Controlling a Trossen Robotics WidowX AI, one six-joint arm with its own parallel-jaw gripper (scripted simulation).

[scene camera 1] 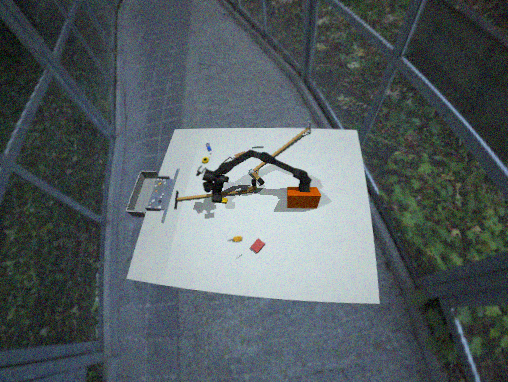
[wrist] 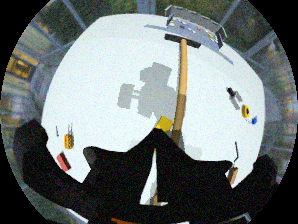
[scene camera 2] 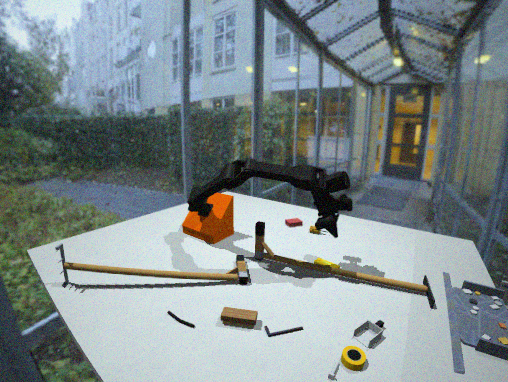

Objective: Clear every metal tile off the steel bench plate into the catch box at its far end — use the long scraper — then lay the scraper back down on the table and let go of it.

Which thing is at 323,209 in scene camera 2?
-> My gripper.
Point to a long wooden scraper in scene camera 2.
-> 240,269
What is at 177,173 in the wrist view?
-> My gripper.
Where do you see a long wooden scraper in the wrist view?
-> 180,109
